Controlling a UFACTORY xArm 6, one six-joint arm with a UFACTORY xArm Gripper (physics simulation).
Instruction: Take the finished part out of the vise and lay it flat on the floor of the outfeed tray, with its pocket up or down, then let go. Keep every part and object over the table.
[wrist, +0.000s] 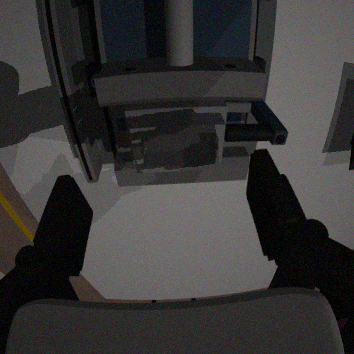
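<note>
The grey finished part sits in the vise, between its movable jaw and its front jaw. A recessed pocket seems to face up at me, but shadow blurs the part's edges. My gripper is open, with its two black fingers wide apart and nothing between them. The fingertips show below the vise, left and right of the part. How far they are above the part is hard to tell. The outfeed tray cannot be made out for certain in this view.
A dark blue and black handle sticks out at the vise's right. A tall rail runs along its left. A dark grey shape shows at the right edge. A brown border with a yellow line lies at the lower left.
</note>
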